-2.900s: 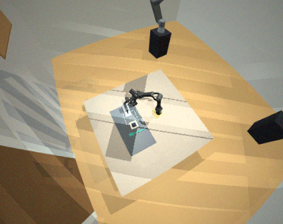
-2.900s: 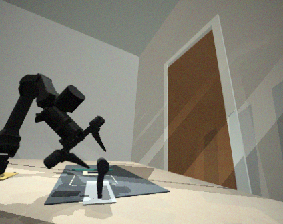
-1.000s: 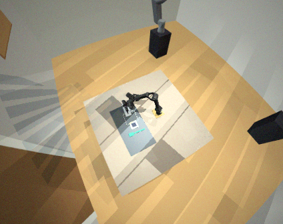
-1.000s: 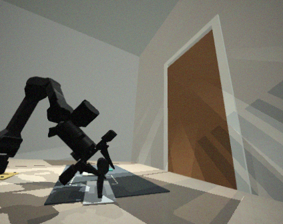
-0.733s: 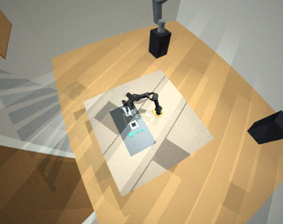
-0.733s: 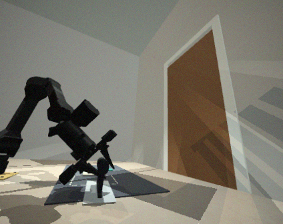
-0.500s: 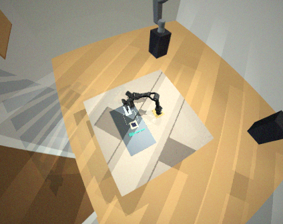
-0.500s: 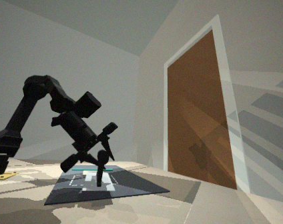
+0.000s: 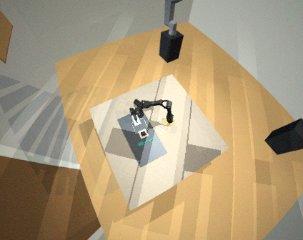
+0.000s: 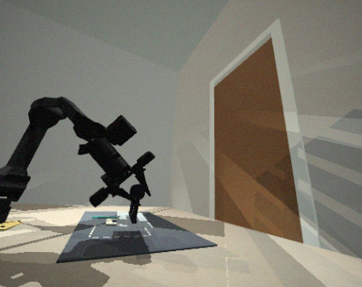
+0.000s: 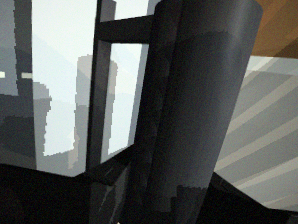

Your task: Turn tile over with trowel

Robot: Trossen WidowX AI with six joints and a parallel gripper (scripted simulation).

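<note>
The green trowel lies 4 cm ahead of my gripper tip, 33 cm to the left of it and 9 cm below it. The rest, counted from my gripper tip: tile 23 cm to the left, 9 cm below; then grey mat 3 cm ahead, 24 cm to the left, 12 cm below.
</note>
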